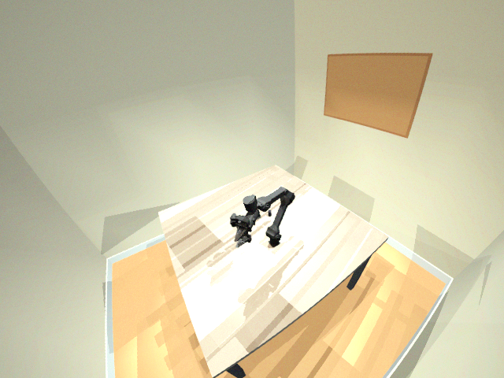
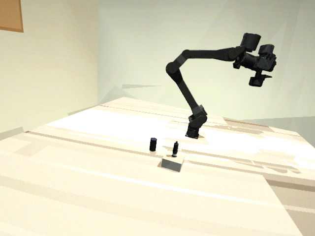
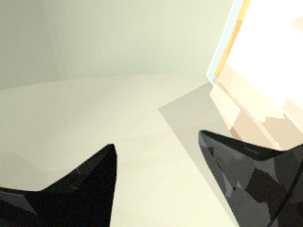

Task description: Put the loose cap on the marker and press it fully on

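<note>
Now: the dark cap 37 cm ahead of my gripper tip, 43 cm to the right of it and 33 cm below it. From my gripper tip the other things lie so: dark marker 43 cm ahead, 33 cm to the right, 29 cm below; then pale holder block 43 cm ahead, 33 cm to the right, 34 cm below.
</note>
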